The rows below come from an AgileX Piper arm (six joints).
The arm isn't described. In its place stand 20 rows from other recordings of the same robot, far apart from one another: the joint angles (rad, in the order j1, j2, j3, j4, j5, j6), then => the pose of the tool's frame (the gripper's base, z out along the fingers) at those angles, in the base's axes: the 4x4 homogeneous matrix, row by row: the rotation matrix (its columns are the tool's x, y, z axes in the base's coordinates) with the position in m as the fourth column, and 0 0 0 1 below.
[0.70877 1.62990 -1.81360 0.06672 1.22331 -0.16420] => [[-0.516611 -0.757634 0.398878 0.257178], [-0.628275 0.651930 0.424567 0.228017], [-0.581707 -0.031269 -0.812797 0.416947], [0 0 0 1]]
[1.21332 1.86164 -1.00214 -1.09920 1.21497 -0.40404] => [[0.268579 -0.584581 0.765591 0.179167], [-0.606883 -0.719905 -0.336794 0.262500], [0.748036 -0.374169 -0.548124 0.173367], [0 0 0 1]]
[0.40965 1.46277 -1.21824 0.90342 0.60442 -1.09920] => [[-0.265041 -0.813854 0.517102 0.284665], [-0.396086 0.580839 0.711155 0.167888], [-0.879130 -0.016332 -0.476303 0.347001], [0 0 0 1]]
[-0.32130 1.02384 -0.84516 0.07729 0.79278 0.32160] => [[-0.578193 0.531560 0.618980 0.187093], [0.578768 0.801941 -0.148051 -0.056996], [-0.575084 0.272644 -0.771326 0.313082], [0 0 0 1]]
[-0.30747 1.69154 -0.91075 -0.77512 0.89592 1.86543] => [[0.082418 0.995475 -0.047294 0.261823], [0.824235 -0.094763 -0.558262 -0.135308], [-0.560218 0.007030 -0.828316 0.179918], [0 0 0 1]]
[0.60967 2.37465 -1.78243 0.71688 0.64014 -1.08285] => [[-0.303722 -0.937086 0.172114 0.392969], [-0.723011 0.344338 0.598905 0.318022], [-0.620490 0.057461 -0.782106 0.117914], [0 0 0 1]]
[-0.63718 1.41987 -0.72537 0.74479 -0.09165 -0.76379] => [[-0.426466 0.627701 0.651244 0.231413], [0.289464 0.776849 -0.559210 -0.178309], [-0.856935 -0.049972 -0.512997 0.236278], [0 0 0 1]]
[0.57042 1.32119 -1.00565 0.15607 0.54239 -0.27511] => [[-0.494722 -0.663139 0.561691 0.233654], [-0.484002 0.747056 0.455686 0.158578], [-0.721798 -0.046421 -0.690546 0.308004], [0 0 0 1]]
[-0.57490 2.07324 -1.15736 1.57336 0.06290 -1.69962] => [[-0.677385 0.425103 0.600364 0.352996], [0.289138 0.904297 -0.314079 -0.221892], [-0.676423 -0.039165 -0.735471 0.115021], [0 0 0 1]]
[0.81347 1.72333 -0.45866 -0.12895 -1.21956 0.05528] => [[0.018451 -0.804485 0.593686 0.189695], [0.034972 0.593943 0.803747 0.216649], [-0.999218 0.005932 0.039093 0.176637], [0 0 0 1]]
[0.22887 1.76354 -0.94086 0.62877 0.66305 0.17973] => [[-0.914715 0.370320 0.161737 0.299766], [0.403639 0.818215 0.409390 0.103657], [0.019270 0.439759 -0.897909 0.159129], [0 0 0 1]]
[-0.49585 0.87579 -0.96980 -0.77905 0.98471 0.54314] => [[-0.489389 0.821012 0.294003 0.107229], [0.304602 0.476830 -0.824531 -0.118563], [-0.817139 -0.313962 -0.483437 0.387451], [0 0 0 1]]
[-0.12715 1.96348 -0.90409 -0.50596 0.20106 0.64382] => [[-0.870990 0.295810 0.392266 0.336450], [0.257761 0.954849 -0.147723 -0.051891], [-0.418252 -0.027554 -0.907913 0.091748], [0 0 0 1]]
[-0.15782 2.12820 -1.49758 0.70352 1.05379 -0.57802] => [[-0.980533 -0.102139 0.167699 0.418342], [0.005337 0.839880 0.542746 -0.014758], [-0.196283 0.533075 -0.822985 0.156500], [0 0 0 1]]
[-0.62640 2.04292 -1.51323 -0.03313 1.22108 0.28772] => [[-0.616817 0.781580 -0.093113 0.314641], [0.782980 0.621372 0.028967 -0.231174], [0.080498 -0.055039 -0.995234 0.178879], [0 0 0 1]]
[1.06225 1.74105 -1.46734 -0.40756 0.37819 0.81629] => [[-0.563747 -0.623341 0.541881 0.213099], [-0.155631 0.724489 0.671487 0.354921], [-0.811152 0.294216 -0.505440 0.323888], [0 0 0 1]]
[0.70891 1.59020 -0.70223 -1.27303 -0.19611 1.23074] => [[-0.485533 -0.762177 0.428187 0.216916], [-0.464054 0.639792 0.612634 0.208366], [-0.740886 0.098752 -0.664332 0.179439], [0 0 0 1]]
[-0.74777 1.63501 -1.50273 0.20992 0.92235 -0.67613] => [[-0.824326 0.200149 0.529554 0.274123], [0.063650 0.962253 -0.264611 -0.233619], [-0.562526 -0.184419 -0.805949 0.339663], [0 0 0 1]]
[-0.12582 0.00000 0.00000 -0.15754 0.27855 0.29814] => [[-0.159044 0.192710 0.968281 0.053867], [0.167198 0.971855 -0.165958 -0.010770], [-0.973011 0.135499 -0.186789 0.188358], [0 0 0 1]]
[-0.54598 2.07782 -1.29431 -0.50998 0.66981 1.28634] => [[-0.097108 0.993485 0.059638 0.327931], [0.913519 0.112754 -0.390858 -0.231518], [-0.395036 0.016524 -0.918517 0.123576], [0 0 0 1]]
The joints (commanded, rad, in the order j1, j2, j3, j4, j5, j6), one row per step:
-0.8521, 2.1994, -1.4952, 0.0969, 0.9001, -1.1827
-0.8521, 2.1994, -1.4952, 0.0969, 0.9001, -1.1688
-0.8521, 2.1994, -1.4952, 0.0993, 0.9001, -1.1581
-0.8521, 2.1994, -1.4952, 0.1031, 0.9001, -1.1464
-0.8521, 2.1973, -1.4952, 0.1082, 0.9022, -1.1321
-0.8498, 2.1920, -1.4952, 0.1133, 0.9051, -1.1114
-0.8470, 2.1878, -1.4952, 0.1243, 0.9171, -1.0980
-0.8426, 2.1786, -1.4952, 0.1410, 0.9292, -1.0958
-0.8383, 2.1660, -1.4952, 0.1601, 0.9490, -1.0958
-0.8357, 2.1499, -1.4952, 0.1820, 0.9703, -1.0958
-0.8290, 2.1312, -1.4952, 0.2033, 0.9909, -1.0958
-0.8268, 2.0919, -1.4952, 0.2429, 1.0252, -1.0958
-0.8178, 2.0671, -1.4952, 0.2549, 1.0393, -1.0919
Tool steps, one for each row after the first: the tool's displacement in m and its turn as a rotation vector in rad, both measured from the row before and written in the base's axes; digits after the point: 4 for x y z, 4 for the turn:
0.0000, 0.0000, 0.0000, 0.0013, 0.0001, -0.0138
0.0001, 0.0001, 0.0000, 0.0023, -0.0014, -0.0120
0.0002, 0.0002, 0.0000, 0.0032, -0.0022, -0.0138
0.0002, 0.0004, 0.0009, 0.0042, -0.0031, -0.0170
0.0009, 0.0010, 0.0022, 0.0032, -0.0046, -0.0210
0.0009, 0.0021, 0.0018, 0.0137, -0.0020, -0.0156
0.0017, 0.0028, 0.0039, 0.0121, -0.0091, -0.0059
0.0013, 0.0035, 0.0054, 0.0169, -0.0084, -0.0039
0.0009, 0.0033, 0.0069, 0.0173, -0.0118, -0.0063
0.0020, 0.0046, 0.0079, 0.0147, -0.0139, -0.0012
0.0006, 0.0057, 0.0166, 0.0214, -0.0319, -0.0112
0.0019, 0.0049, 0.0103, 0.0009, -0.0161, 0.0025

